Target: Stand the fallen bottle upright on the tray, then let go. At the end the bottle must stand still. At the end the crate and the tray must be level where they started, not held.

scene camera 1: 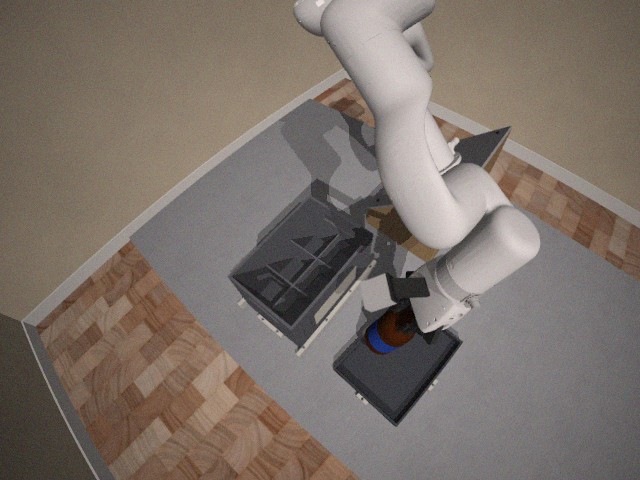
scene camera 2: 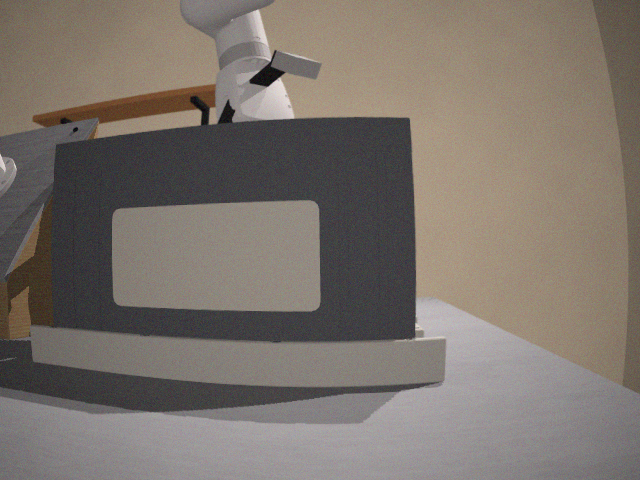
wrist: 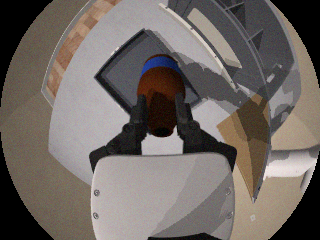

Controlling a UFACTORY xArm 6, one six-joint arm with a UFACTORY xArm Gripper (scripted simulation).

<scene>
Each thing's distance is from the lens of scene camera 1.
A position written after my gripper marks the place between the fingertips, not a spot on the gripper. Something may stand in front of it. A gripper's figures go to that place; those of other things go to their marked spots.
my gripper [scene camera 1: 400, 320]: 0.61 m
bottle [scene camera 1: 381, 337]: 0.64 m
dark grey tray [scene camera 1: 395, 382]: 0.77 m
dark grey crate [scene camera 1: 306, 254]: 0.78 m
The marked spots on the bottle and the dark grey crate are 0.28 m apart.
</scene>
